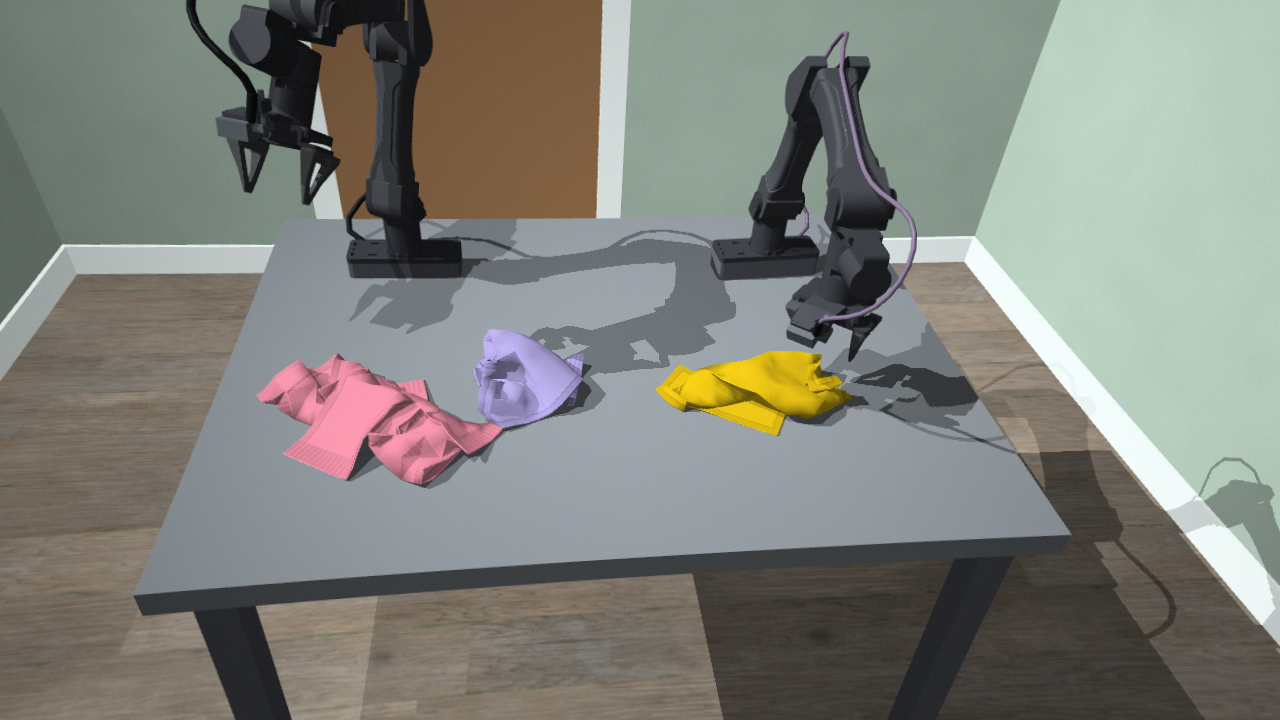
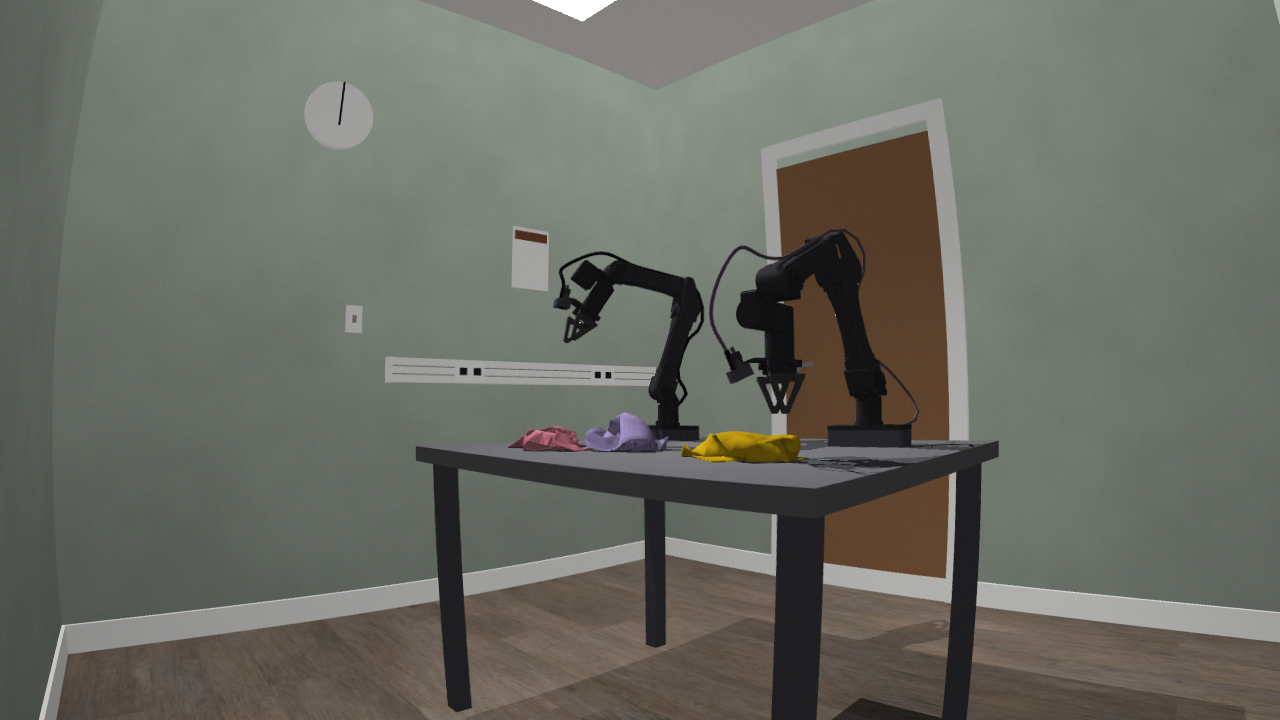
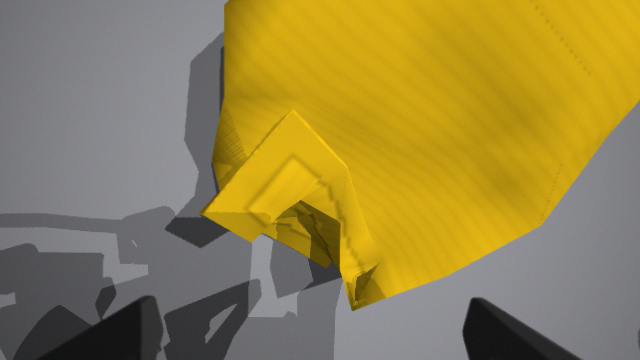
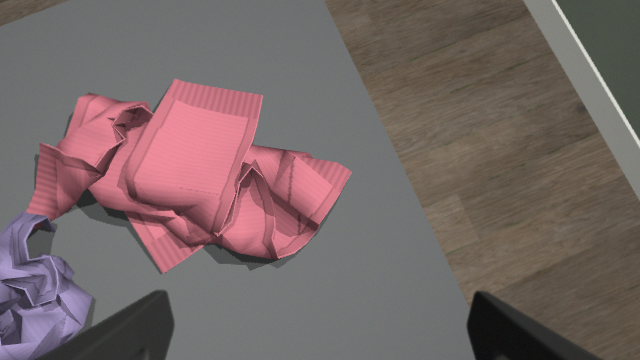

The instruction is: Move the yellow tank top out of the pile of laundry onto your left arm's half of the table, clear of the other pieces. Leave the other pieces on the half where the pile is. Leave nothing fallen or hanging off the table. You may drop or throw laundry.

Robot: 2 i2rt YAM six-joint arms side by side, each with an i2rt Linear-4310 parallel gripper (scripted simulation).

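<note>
My left gripper in sight, image 3 too. My right gripper in sight, image 2 and image 4 too. Pink garment in sight.
</note>
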